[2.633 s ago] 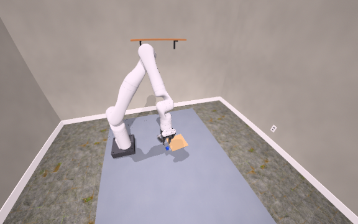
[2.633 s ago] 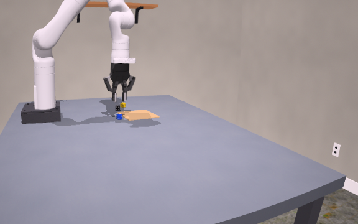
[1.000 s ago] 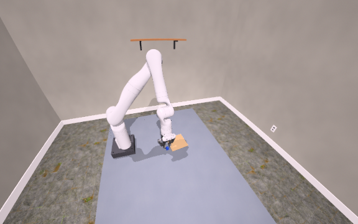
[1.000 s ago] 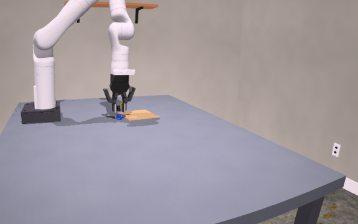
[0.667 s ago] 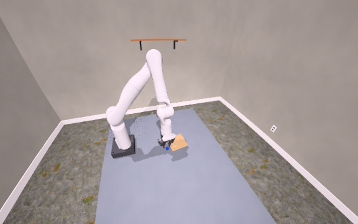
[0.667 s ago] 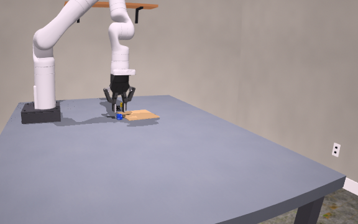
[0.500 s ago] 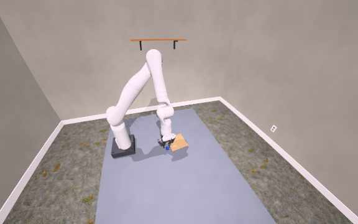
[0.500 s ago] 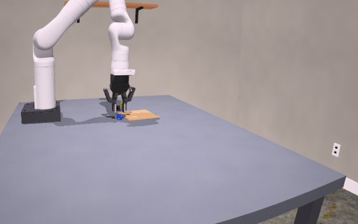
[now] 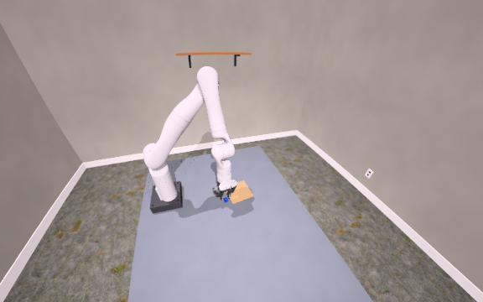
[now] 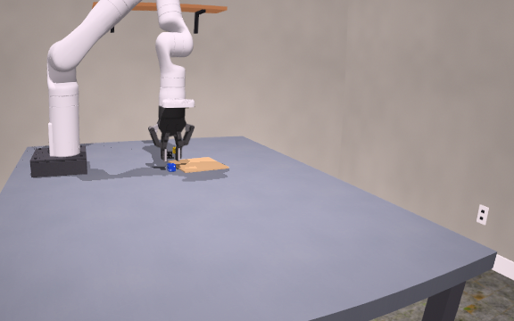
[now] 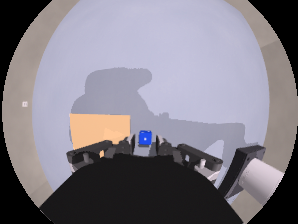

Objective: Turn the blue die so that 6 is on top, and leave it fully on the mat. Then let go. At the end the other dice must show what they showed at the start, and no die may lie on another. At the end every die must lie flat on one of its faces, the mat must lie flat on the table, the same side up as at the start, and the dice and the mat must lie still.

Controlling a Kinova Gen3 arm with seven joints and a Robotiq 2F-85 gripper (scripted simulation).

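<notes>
My gripper is now 40 mm above the blue die. Round my hand: black die (170 mm to the left, 40 mm below, 20 mm ahead); then mat (90 mm ahead, 50 mm to the left, 40 mm below); then yellow die (230 mm to the left, 50 mm ahead, 40 mm below).
</notes>
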